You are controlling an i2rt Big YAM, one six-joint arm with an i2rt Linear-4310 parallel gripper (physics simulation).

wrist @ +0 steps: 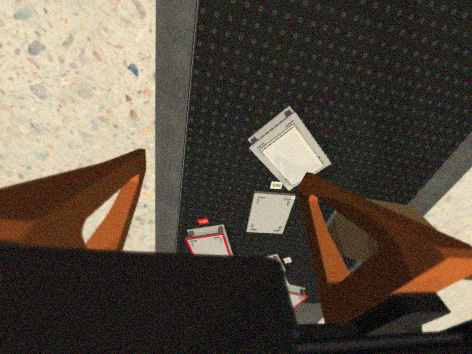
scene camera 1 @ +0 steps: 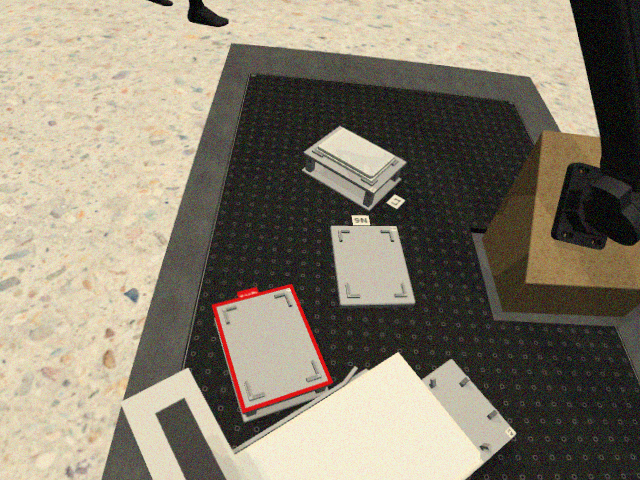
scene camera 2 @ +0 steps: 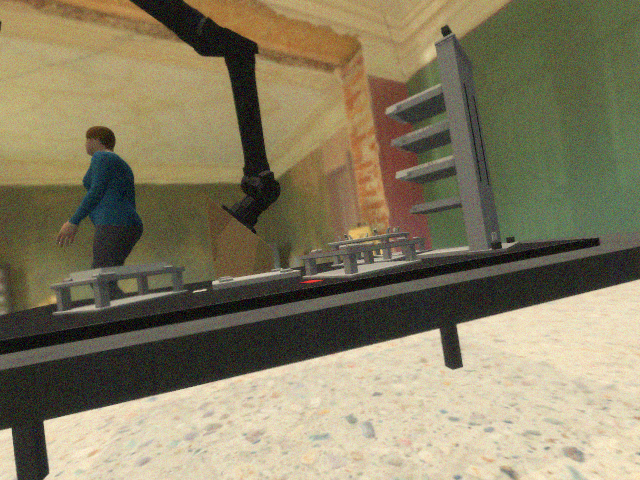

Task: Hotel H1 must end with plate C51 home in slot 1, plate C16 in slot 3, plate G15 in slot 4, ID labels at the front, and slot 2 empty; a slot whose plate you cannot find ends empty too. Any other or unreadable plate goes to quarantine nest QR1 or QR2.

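Frame: origin at the arm's base, x ahead, y left, z up, level; centimetres.
Where they show: gripper, fingertip midpoint: (wrist: pixel 230 170); arm's base, link origin: (scene camera 1: pixel 583 206) (scene camera 2: pixel 237 223).
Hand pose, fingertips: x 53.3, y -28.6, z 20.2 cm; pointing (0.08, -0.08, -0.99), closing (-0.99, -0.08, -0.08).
Each offset is from my fingertips to the top centre of the thing.
A whitish plate {dx -18.4, dy +11.3, dz -30.0 cm} (scene camera 1: pixel 356 151) (wrist: pixel 292 152) lies on a raised stand (scene camera 1: pixel 368 198) (scene camera 2: pixel 100 291) by a label resembling L1; no plate ID is readable. The flat nest N6 {dx -22.8, dy +33.5, dz -34.7 cm} (scene camera 1: pixel 369 263) (scene camera 2: pixel 258 281) (wrist: pixel 270 214) holds no plate. A red-bordered raised nest {dx -9.0, dy +52.0, dz -31.9 cm} (scene camera 1: pixel 271 346) (wrist: pixel 209 246) is bare on top; its red label is unreadable. The hotel (scene camera 2: pixel 462 129) shows four stacked shelves in scene camera 2; I cannot make out plates or ID labels in them. My gripper (wrist: pixel 230 170) is open and empty, high above the table; the whitish plate's stand is beyond its right fingertip in the wrist view.
A wooden block (scene camera 1: pixel 547 260) (scene camera 2: pixel 227 248) stands at the table's side. A pegged grey board {dx -31.3, dy +61.6, dz -28.9 cm} (scene camera 1: pixel 454 384) shows behind a large cream panel {dx -17.7, dy +73.1, dz -3.4 cm} (scene camera 1: pixel 361 423). Part of another red-edged nest {dx -46.7, dy +75.9, dz -31.9 cm} (wrist: pixel 298 298) shows low in the wrist view. A person (scene camera 2: pixel 111 191) is beyond the table.
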